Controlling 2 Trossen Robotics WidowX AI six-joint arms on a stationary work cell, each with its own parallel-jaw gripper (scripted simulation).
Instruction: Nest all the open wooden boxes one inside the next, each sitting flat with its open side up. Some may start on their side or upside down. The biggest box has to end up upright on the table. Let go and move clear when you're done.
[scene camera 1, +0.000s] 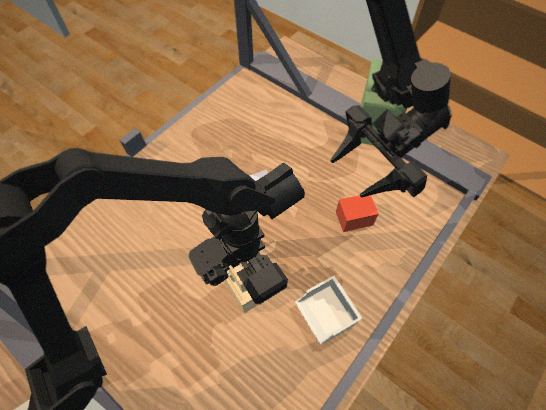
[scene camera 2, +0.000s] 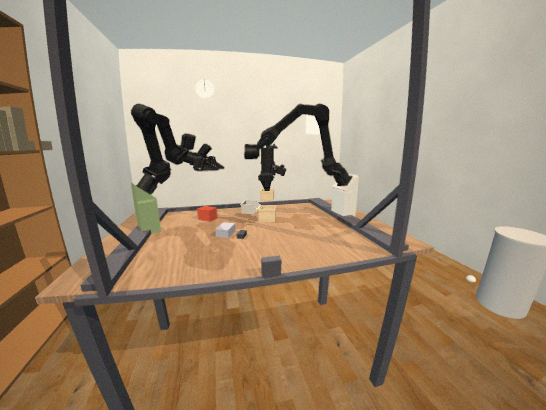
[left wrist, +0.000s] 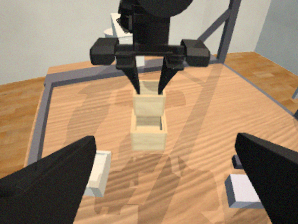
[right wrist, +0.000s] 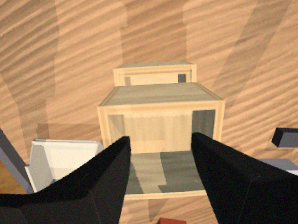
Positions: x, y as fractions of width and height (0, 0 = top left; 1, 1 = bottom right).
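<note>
Small tan wooden box (right wrist: 0.55, 0.74), (left wrist: 0.50, 0.46). Medium tan wooden box (right wrist: 0.56, 0.34). White box (scene camera 1: 0.60, 0.75), (left wrist: 0.33, 0.77), (right wrist: 0.17, 0.72). Red block (scene camera 1: 0.65, 0.52), out of frame in the left wrist view. Lavender block (left wrist: 0.81, 0.86). My left gripper (scene camera 1: 0.63, 0.44), (left wrist: 0.56, 0.63). My right gripper (scene camera 1: 0.45, 0.65).
</note>
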